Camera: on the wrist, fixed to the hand. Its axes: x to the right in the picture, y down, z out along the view.
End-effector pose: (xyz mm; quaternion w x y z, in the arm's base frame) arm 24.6 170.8 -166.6 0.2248 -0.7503 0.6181 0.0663
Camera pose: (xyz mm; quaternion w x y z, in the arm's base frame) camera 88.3 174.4 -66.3 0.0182 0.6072 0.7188 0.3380
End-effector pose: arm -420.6 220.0 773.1 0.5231 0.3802 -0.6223 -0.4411
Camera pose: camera -339.9 205.3 687.1 0.3593 -0.6791 -0.4559 0.4494
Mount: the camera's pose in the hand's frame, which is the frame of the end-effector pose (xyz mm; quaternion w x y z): -26.6 -87.1 -76.4 0.0152 -0.0111 -0.1436 0.9895
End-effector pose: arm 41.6 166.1 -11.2 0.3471 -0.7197 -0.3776 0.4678
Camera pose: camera 86.7 173.1 98.6 0.5198 0.3213 -0.6514 -0.4497
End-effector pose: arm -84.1 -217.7 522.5 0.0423 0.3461 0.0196 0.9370
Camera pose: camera -107.9 -134.0 441.5 0.9199 -0.1587 0.3586 -0.0066
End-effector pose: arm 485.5 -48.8 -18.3 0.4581 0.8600 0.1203 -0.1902
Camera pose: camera 445.0 62.0 -32.5 0.2220 0.0997 -0.9127 0.3282
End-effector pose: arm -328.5 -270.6 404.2 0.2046 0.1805 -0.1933 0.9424
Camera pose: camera -286.1 -172.2 352.6 0.9551 0.0555 0.2214 -0.1887
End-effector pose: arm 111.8 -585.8 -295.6 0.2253 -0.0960 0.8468 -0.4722
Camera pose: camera 94.8 -564.7 -179.9 0.5912 0.7661 0.0807 0.2389
